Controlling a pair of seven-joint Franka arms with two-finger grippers.
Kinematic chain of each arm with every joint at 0, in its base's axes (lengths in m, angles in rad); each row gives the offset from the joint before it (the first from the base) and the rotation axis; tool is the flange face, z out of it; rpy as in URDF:
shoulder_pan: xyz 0 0 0.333 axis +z
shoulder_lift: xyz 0 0 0 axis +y
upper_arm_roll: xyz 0 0 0.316 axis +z
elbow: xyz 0.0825 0 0 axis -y
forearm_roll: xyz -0.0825 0 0.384 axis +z
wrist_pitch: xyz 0 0 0 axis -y
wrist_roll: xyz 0.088 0 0 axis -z
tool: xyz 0 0 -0.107 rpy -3.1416 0 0
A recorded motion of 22 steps. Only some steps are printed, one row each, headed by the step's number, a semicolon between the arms.
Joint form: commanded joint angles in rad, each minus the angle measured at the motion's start. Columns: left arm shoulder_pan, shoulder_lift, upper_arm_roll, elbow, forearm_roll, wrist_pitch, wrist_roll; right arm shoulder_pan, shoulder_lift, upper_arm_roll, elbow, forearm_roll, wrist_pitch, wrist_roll.
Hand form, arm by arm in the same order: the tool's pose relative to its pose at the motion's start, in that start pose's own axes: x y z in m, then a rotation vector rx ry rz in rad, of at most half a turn. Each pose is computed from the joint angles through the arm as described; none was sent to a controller.
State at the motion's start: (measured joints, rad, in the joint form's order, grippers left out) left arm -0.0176 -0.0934 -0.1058 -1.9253 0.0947 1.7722 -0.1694; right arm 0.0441 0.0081 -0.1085 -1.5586 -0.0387 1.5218 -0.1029
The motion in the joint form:
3: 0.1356 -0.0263 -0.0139 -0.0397 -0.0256 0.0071 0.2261; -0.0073 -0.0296 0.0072 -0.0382 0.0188 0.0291 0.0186
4: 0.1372 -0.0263 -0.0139 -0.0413 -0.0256 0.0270 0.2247; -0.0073 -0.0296 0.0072 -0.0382 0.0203 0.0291 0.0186
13: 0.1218 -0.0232 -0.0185 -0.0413 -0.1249 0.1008 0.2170; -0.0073 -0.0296 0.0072 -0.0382 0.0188 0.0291 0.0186
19: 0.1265 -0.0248 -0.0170 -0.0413 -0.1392 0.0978 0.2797; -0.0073 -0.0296 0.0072 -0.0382 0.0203 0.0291 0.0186
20: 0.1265 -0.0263 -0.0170 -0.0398 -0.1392 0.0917 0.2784; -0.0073 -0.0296 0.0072 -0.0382 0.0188 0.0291 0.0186
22: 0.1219 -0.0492 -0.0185 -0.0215 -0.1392 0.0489 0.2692; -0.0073 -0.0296 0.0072 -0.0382 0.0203 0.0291 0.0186
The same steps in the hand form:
3: -0.0044 -0.0604 0.0118 -0.0277 -0.0194 0.1004; -0.0062 -0.0018 -0.0004 0.0198 0.0223 0.0177
4: -0.0024 -0.0611 0.0109 -0.0276 -0.0012 0.0972; -0.0062 -0.0020 -0.0004 0.0213 0.0224 0.0176
13: 0.0052 -0.0427 0.0040 -0.1229 0.0702 0.0824; -0.0062 -0.0018 -0.0004 0.0198 0.0223 0.0177
19: 0.0047 -0.0450 0.0037 -0.1346 0.0726 0.1351; -0.0062 -0.0020 -0.0004 0.0213 0.0224 0.0176
20: 0.0039 -0.0450 0.0028 -0.1346 0.0695 0.1341; -0.0062 -0.0018 -0.0004 0.0198 0.0223 0.0177
22: -0.0039 -0.0431 -0.0141 -0.1324 0.0673 0.1325; -0.0062 -0.0020 -0.0004 0.0213 0.0224 0.0176

